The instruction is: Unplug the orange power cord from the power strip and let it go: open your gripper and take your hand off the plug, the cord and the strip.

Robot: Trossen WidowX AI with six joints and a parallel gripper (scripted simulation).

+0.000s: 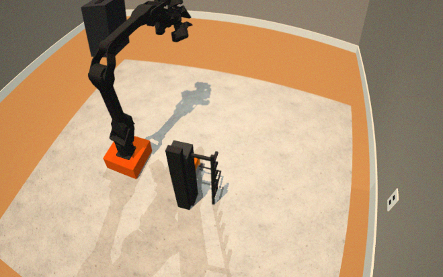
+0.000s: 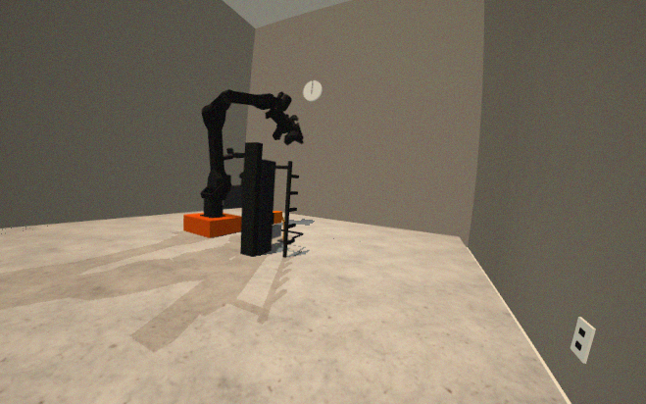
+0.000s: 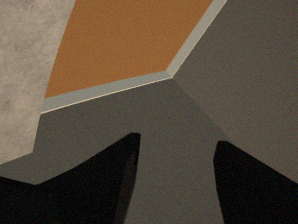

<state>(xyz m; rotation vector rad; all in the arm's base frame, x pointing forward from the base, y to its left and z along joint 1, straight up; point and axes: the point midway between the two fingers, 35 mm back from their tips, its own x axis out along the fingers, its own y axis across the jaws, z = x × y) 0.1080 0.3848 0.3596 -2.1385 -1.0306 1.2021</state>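
My gripper tip is now 15 cm short of the orange plug, 43 cm to the left of it and 30 cm above it.
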